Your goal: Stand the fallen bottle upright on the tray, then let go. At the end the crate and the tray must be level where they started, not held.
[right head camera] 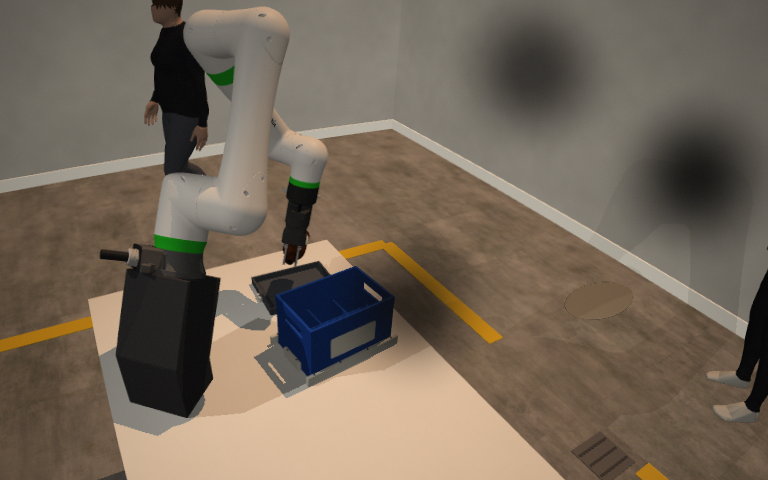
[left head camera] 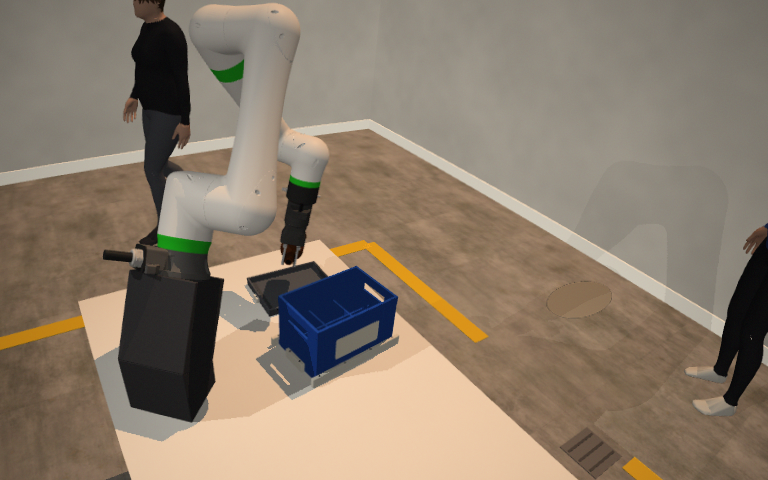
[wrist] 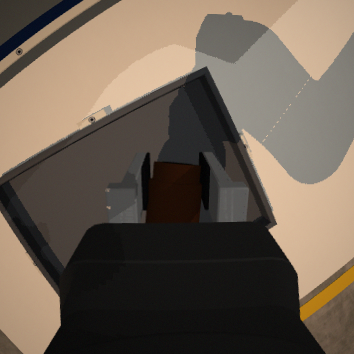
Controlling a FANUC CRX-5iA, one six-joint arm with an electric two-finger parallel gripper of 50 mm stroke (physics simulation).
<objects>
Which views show my gripper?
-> The right head camera view, the left head camera view and the wrist view: all of them.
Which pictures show the dark grey tray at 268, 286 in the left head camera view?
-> The right head camera view, the left head camera view and the wrist view: all of them.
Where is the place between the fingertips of my gripper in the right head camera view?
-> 289, 264
</objects>
